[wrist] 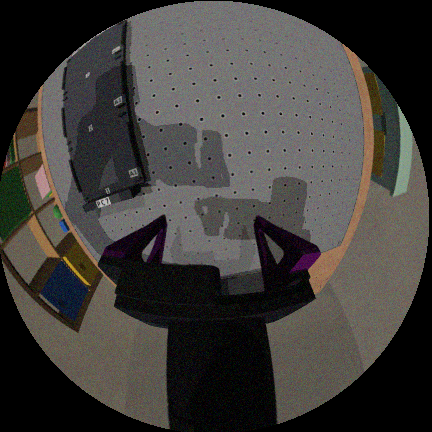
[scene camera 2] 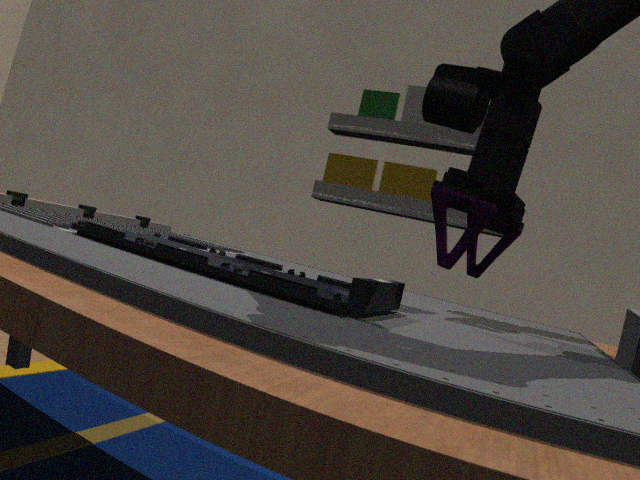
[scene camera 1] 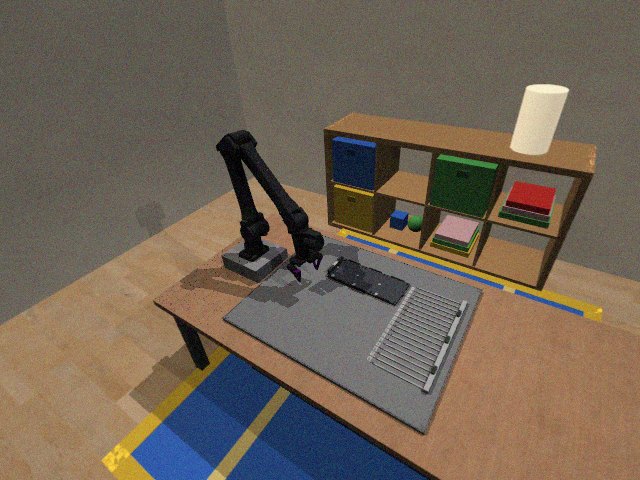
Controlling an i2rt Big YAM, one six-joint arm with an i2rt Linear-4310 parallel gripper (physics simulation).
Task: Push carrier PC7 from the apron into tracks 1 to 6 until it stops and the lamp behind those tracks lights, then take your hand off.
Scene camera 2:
my gripper: 458, 272
carrier PC7: 325, 294
